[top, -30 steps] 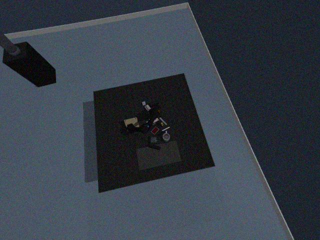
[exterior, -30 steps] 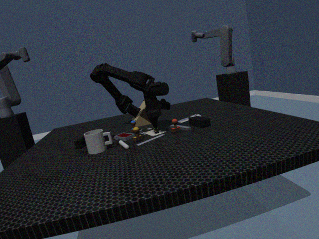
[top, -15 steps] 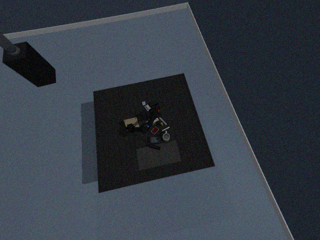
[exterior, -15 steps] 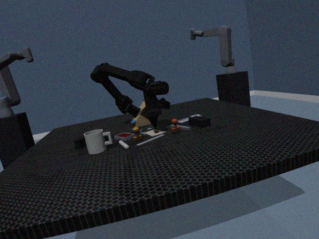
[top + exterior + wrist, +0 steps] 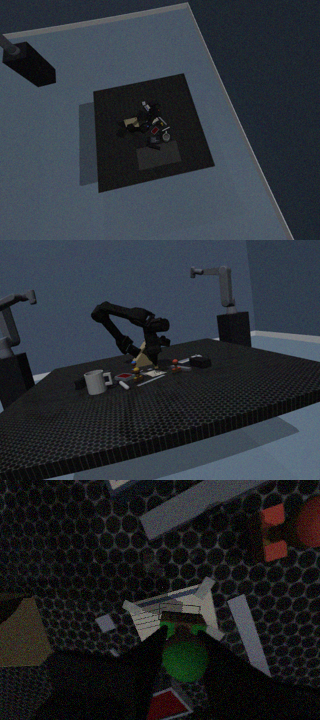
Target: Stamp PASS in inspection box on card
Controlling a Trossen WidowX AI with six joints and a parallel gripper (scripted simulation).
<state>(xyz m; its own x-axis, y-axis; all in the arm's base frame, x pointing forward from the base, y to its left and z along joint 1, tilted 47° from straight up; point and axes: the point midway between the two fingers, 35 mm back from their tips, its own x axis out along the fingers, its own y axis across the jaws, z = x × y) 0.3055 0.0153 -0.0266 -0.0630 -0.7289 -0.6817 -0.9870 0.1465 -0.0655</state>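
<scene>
My gripper tip is now 1 cm past the white card, 1 cm to the left of it and 4 cm above it. Also, from my gripper tip: red-knobbed stamp: 8 cm ahead, 8 cm to the left, 2 cm below; then ruler strip: 9 cm ahead, 5 cm to the right, 4 cm below; then green-knobbed stamp: right at my gripper tip.
</scene>
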